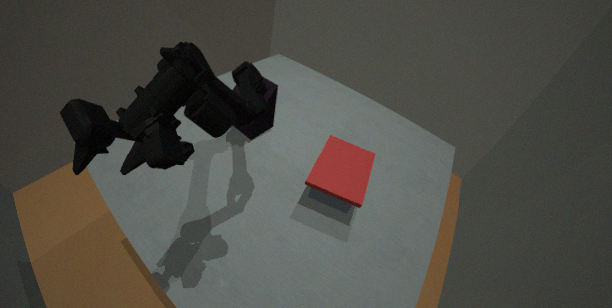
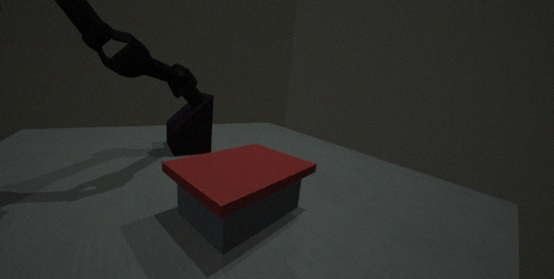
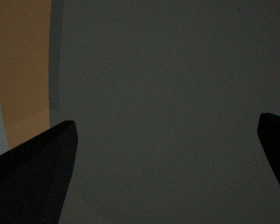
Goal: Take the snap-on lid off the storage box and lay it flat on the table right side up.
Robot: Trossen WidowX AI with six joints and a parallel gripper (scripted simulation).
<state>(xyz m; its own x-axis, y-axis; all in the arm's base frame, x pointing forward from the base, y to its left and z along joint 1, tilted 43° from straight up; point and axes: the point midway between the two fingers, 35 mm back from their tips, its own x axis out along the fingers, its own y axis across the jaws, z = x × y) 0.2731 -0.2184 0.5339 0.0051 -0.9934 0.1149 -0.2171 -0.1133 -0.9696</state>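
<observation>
Now: gripper tip 57 cm to the right of the red lid, 27 cm above it and 14 cm short of it. Also, from my gripper tip: storage box: 57 cm to the left, 32 cm below, 14 cm ahead.
</observation>
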